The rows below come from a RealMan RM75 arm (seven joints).
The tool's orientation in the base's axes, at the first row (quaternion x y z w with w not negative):
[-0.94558 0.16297 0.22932 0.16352]
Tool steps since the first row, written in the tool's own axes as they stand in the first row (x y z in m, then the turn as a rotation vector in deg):
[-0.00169 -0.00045 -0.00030 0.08 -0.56 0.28]
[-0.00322 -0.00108 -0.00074 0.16 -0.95 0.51]
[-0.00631 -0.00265 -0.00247 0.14 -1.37 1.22]
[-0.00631 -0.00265 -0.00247 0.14 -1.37 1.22]
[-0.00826 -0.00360 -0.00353 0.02 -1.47 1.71]
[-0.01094 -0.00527 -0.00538 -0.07 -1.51 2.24]
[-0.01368 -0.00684 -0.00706 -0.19 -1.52 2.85]
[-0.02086 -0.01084 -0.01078 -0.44 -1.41 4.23]
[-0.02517 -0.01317 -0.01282 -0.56 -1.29 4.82]
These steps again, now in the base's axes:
[-0.00114 0.00068 0.00118 0.18 0.59 -0.14]
[-0.00201 0.00143 0.00244 0.30 1.01 -0.28]
[-0.00336 0.00289 0.00577 0.18 1.66 -0.77]
[-0.00336 0.00289 0.00577 0.18 1.66 -0.77]
[-0.00423 0.00379 0.00784 -0.07 1.97 -1.10]
[-0.00514 0.00519 0.01109 -0.33 2.23 -1.50]
[-0.00621 0.00659 0.01421 -0.66 2.50 -1.95]
[-0.00930 0.01041 0.02177 -1.44 2.99 -3.01]
[-0.01126 0.01271 0.02613 -1.81 3.13 -3.48]

